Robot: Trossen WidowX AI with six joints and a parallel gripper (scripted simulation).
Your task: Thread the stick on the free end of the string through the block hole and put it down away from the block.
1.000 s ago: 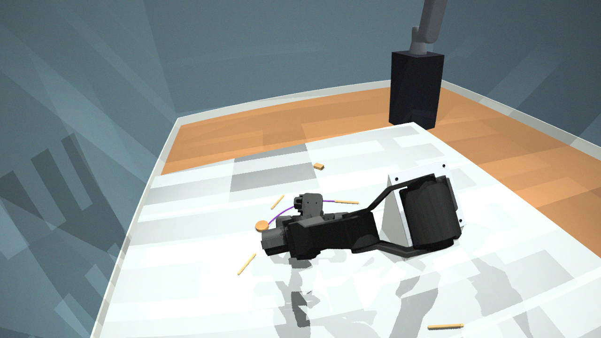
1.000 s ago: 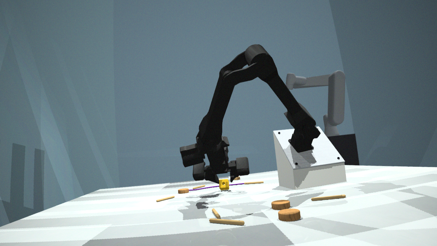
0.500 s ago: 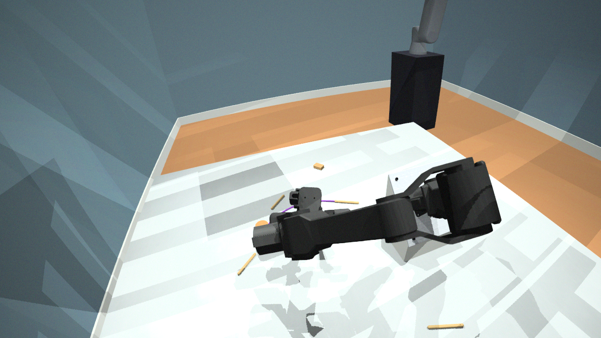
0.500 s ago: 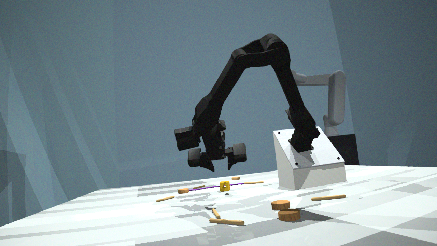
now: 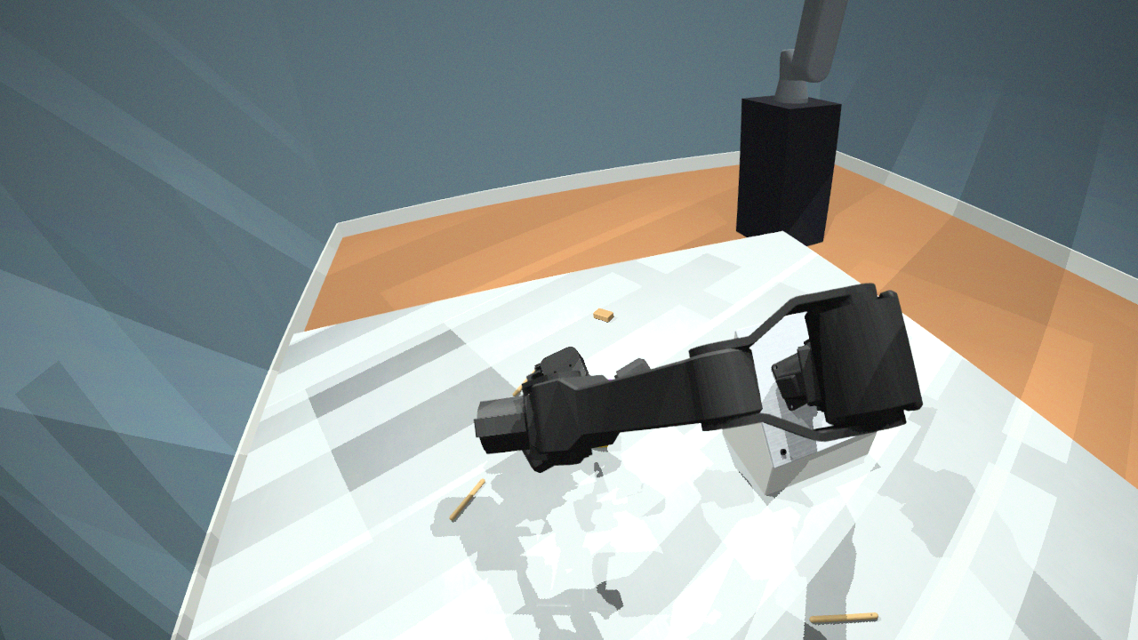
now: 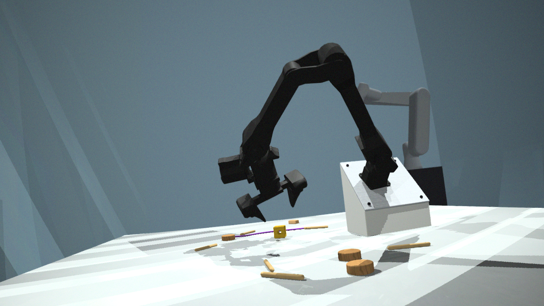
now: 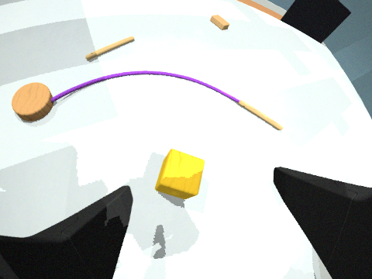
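The yellow block is 50 mm below my gripper tip and 20 mm to the right of it. From my gripper tip the other things lie so: small wooden piece (320 mm to the right, 140 mm behind, 60 mm below); then round wooden button (140 mm ahead, 100 mm to the right, 60 mm below).
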